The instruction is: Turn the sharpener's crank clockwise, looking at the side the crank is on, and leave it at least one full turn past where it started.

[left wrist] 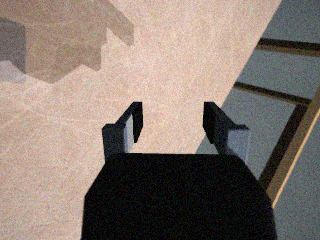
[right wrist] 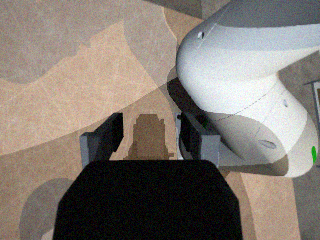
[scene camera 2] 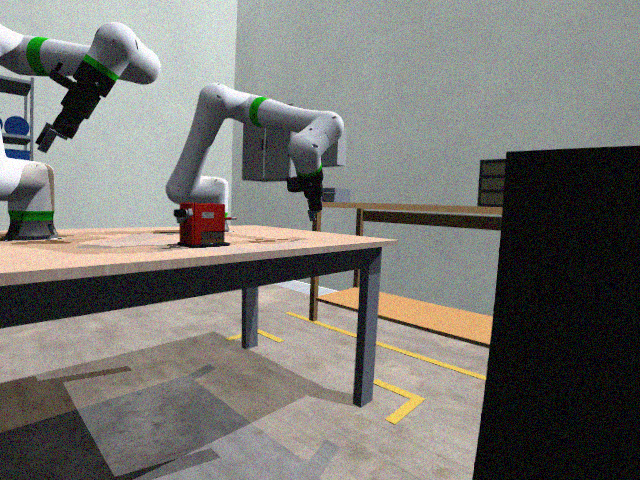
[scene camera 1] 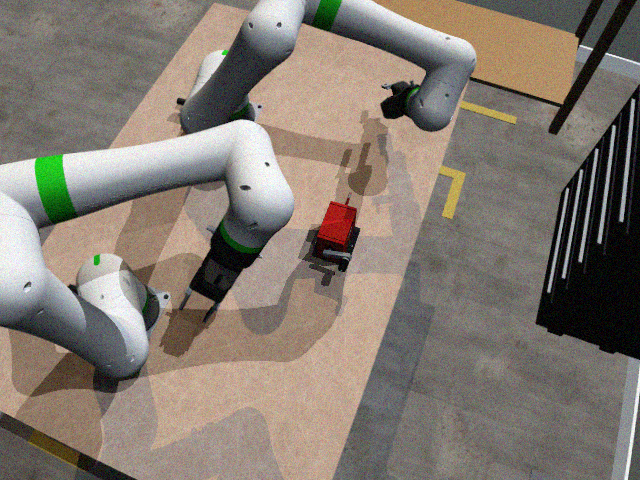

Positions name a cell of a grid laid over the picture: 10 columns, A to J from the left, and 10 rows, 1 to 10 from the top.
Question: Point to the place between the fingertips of my left gripper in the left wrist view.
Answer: At F5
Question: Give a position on a red sharpener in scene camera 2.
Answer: At D5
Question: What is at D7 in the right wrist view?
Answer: My right gripper.
